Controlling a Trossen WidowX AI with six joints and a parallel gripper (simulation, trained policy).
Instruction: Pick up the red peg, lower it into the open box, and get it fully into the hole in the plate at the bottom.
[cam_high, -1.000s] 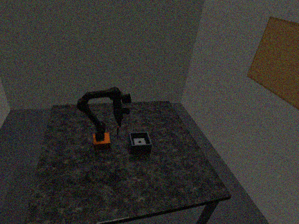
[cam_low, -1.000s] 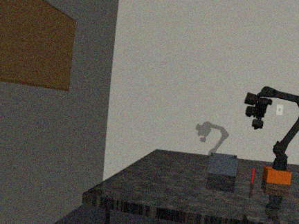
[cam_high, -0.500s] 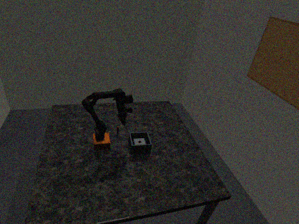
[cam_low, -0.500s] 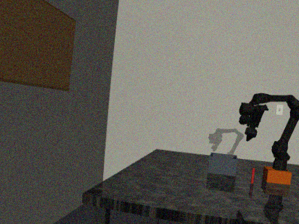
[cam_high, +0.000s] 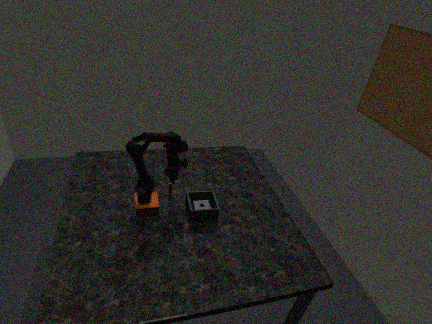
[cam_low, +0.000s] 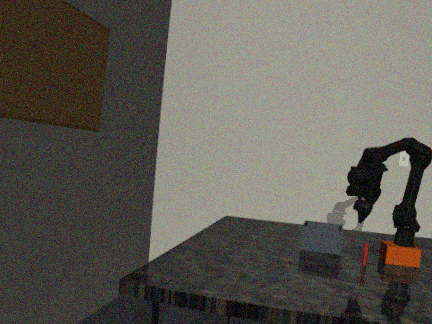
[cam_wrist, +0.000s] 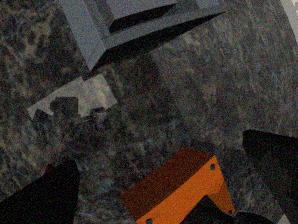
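The red peg lies 1 cm ahead of my gripper tip, 9 cm to the left of it and 12 cm below it. The rest, counted from my gripper tip: grey box: 12 cm ahead, 13 cm to the right, 13 cm below.
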